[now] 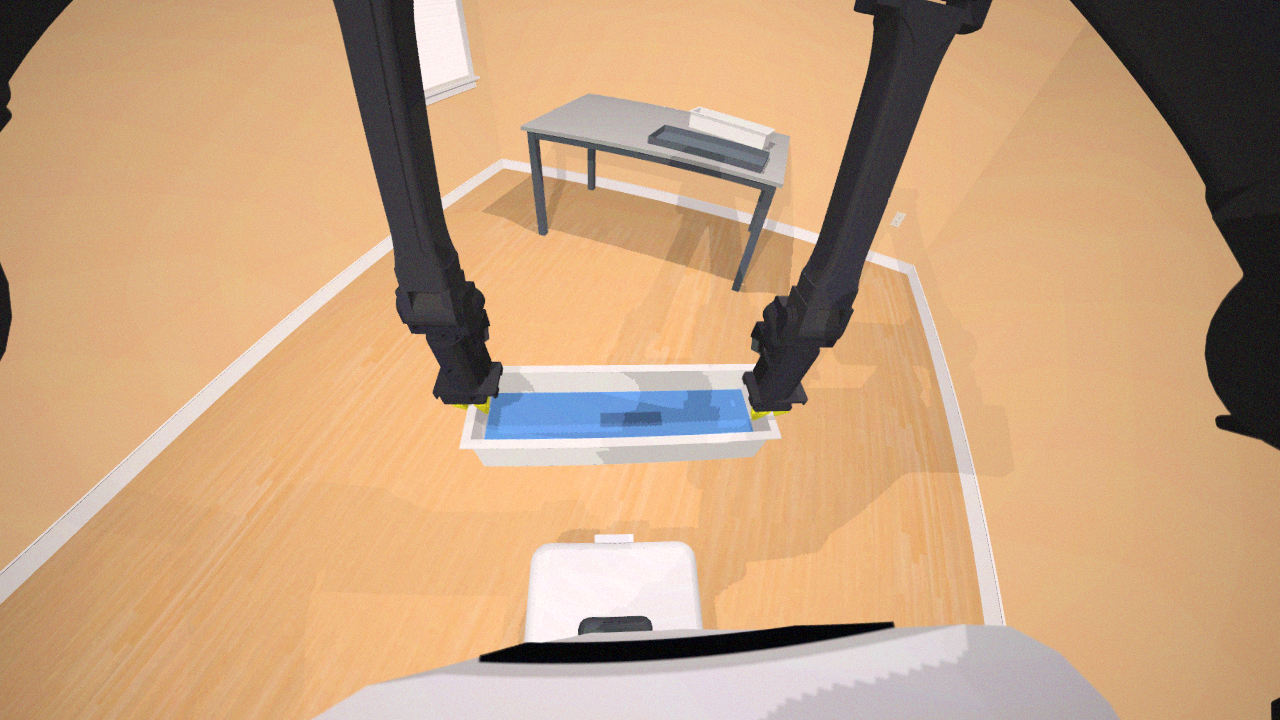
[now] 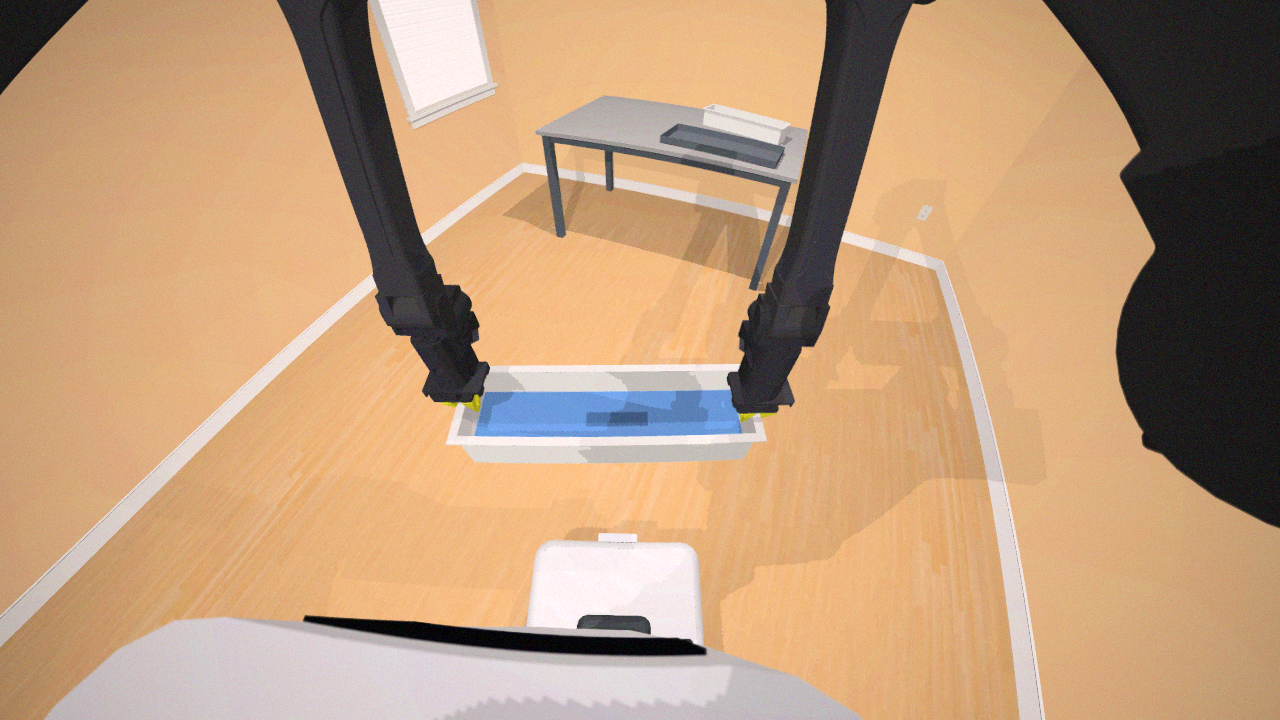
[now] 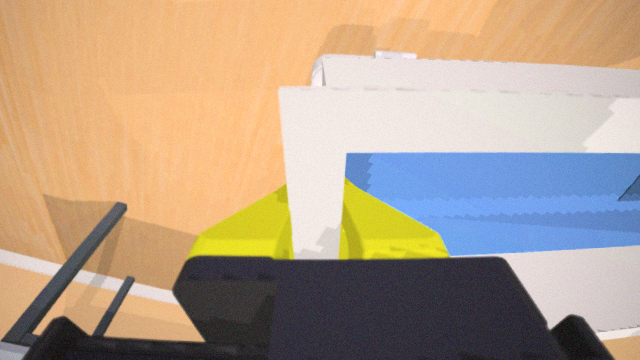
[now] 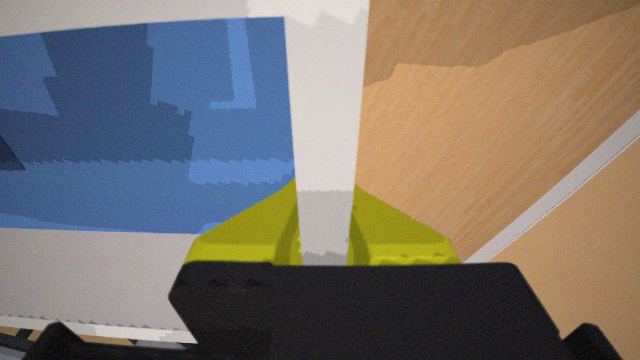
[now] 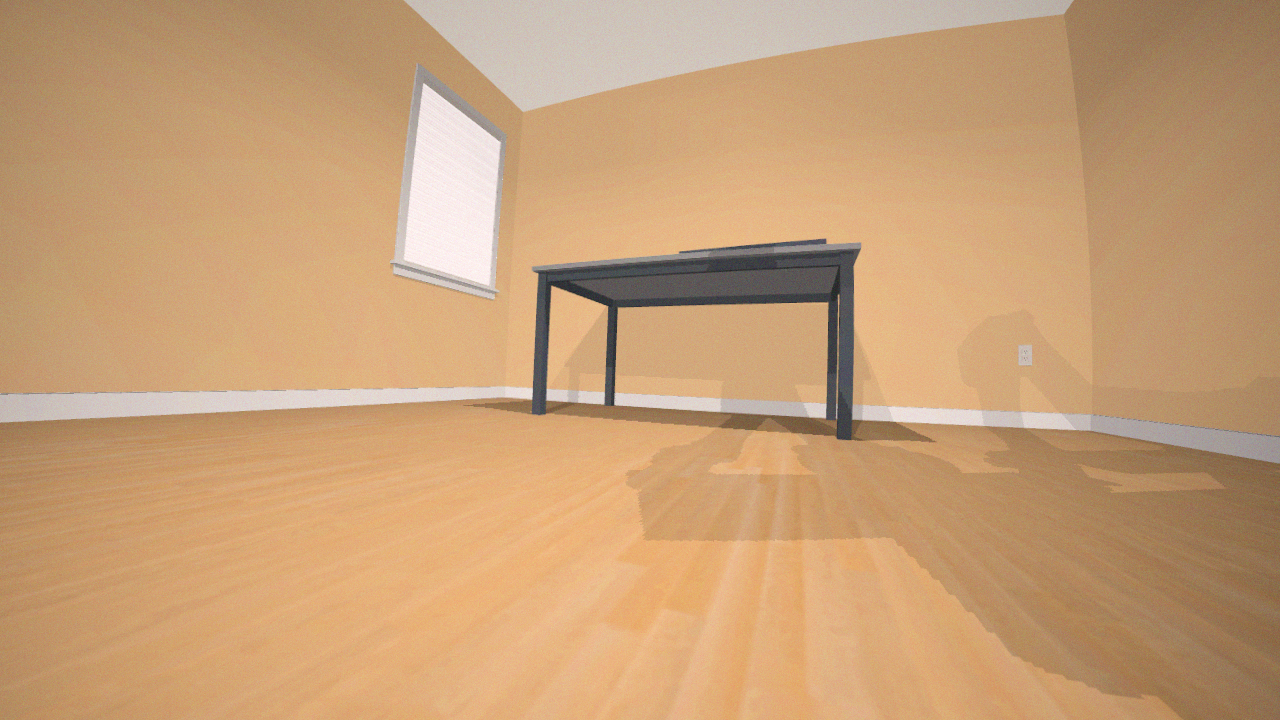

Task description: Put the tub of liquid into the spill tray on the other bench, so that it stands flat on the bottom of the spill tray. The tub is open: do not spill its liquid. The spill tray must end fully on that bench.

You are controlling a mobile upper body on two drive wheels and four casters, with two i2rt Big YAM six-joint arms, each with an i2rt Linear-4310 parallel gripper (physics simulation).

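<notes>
The white open tub (image 1: pixel 626 452) (image 2: pixel 617 450) (image 3: pixel 312 130) (image 4: pixel 327 110) holds blue liquid and hangs level above the floor, in front of the robot's base. My left gripper (image 1: pixel 477 407) (image 2: pixel 465 402) (image 3: pixel 318 179) is shut on the tub's left end rim. My right gripper (image 1: pixel 765 413) (image 2: pixel 753 415) (image 4: pixel 321 181) is shut on its right end rim. The dark grey spill tray (image 1: pixel 707 147) (image 2: pixel 721 146) lies on the grey bench (image 1: pixel 590 114) (image 2: pixel 604 116) (image 5: pixel 626 262) across the room, at the right of its top near the front edge.
A white bin (image 1: pixel 729 127) (image 2: pixel 744 123) stands behind the spill tray on the same bench. The bench's dark legs (image 1: pixel 537 183) (image 5: pixel 540 349) reach the floor. A window (image 2: pixel 436 53) (image 5: pixel 452 183) is in the wall at the left. The robot's white base (image 1: pixel 613 582) (image 2: pixel 615 577) shows below the tub.
</notes>
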